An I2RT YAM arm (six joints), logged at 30 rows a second.
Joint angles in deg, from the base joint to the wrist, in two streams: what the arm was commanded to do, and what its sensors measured. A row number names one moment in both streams.
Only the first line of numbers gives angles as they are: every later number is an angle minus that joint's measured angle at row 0.
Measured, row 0: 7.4 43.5 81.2 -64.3 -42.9 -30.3
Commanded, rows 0 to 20: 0.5 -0.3 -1.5 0.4 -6.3 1.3; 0.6 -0.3 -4.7 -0.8 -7.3 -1.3; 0.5 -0.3 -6.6 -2.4 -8.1 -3.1; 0.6 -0.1 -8.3 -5.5 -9.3 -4.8; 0.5 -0.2 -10.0 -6.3 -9.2 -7.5; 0.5 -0.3 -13.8 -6.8 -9.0 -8.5; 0.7 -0.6 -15.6 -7.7 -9.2 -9.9; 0.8 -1.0 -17.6 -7.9 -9.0 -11.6; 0.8 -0.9 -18.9 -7.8 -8.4 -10.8; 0.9 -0.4 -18.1 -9.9 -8.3 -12.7; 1.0 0.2 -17.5 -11.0 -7.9 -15.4; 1.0 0.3 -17.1 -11.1 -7.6 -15.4; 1.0 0.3 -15.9 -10.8 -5.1 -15.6; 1.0 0.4 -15.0 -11.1 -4.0 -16.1; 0.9 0.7 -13.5 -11.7 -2.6 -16.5; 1.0 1.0 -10.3 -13.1 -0.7 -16.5; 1.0 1.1 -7.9 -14.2 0.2 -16.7; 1.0 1.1 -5.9 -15.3 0.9 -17.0; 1.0 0.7 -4.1 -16.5 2.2 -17.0; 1.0 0.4 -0.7 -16.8 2.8 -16.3; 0.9 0.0 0.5 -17.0 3.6 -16.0
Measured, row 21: 0.6 1.6 -8.2 -11.0 -1.2 -15.1
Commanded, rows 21 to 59: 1.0 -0.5 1.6 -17.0 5.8 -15.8; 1.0 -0.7 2.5 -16.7 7.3 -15.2; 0.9 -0.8 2.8 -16.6 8.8 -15.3; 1.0 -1.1 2.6 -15.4 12.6 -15.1; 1.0 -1.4 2.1 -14.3 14.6 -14.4; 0.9 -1.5 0.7 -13.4 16.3 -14.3; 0.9 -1.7 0.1 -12.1 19.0 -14.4; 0.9 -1.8 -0.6 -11.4 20.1 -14.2; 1.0 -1.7 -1.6 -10.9 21.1 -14.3; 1.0 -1.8 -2.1 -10.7 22.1 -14.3; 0.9 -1.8 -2.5 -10.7 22.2 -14.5; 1.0 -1.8 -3.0 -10.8 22.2 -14.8; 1.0 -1.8 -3.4 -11.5 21.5 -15.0; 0.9 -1.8 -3.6 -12.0 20.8 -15.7; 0.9 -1.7 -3.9 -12.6 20.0 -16.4; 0.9 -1.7 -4.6 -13.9 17.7 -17.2; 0.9 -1.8 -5.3 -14.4 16.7 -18.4; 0.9 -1.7 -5.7 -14.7 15.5 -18.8; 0.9 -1.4 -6.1 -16.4 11.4 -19.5; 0.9 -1.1 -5.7 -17.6 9.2 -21.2; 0.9 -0.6 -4.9 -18.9 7.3 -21.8; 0.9 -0.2 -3.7 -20.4 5.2 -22.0; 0.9 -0.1 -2.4 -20.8 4.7 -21.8; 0.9 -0.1 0.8 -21.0 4.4 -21.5; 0.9 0.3 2.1 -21.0 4.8 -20.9; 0.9 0.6 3.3 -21.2 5.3 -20.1; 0.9 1.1 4.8 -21.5 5.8 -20.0; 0.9 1.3 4.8 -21.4 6.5 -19.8; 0.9 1.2 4.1 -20.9 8.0 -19.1; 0.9 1.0 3.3 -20.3 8.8 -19.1; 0.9 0.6 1.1 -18.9 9.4 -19.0; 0.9 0.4 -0.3 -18.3 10.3 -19.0; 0.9 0.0 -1.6 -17.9 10.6 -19.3; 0.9 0.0 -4.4 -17.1 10.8 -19.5; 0.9 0.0 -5.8 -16.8 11.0 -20.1; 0.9 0.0 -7.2 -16.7 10.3 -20.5; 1.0 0.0 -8.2 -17.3 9.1 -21.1; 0.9 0.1 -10.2 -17.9 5.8 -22.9; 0.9 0.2 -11.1 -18.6 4.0 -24.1
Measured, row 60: 0.8 0.0 -6.5 -12.2 9.0 -20.1
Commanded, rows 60 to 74: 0.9 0.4 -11.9 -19.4 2.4 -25.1; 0.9 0.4 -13.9 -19.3 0.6 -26.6; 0.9 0.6 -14.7 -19.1 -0.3 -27.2; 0.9 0.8 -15.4 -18.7 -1.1 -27.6; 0.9 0.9 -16.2 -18.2 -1.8 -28.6; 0.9 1.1 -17.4 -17.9 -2.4 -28.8; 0.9 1.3 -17.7 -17.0 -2.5 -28.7; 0.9 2.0 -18.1 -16.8 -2.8 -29.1; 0.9 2.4 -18.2 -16.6 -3.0 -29.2; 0.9 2.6 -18.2 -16.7 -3.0 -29.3; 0.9 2.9 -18.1 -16.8 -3.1 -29.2; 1.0 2.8 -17.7 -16.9 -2.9 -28.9; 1.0 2.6 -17.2 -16.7 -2.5 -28.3; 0.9 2.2 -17.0 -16.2 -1.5 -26.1; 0.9 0.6 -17.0 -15.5 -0.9 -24.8
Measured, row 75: 0.8 2.6 -17.6 -12.3 -0.2 -28.0
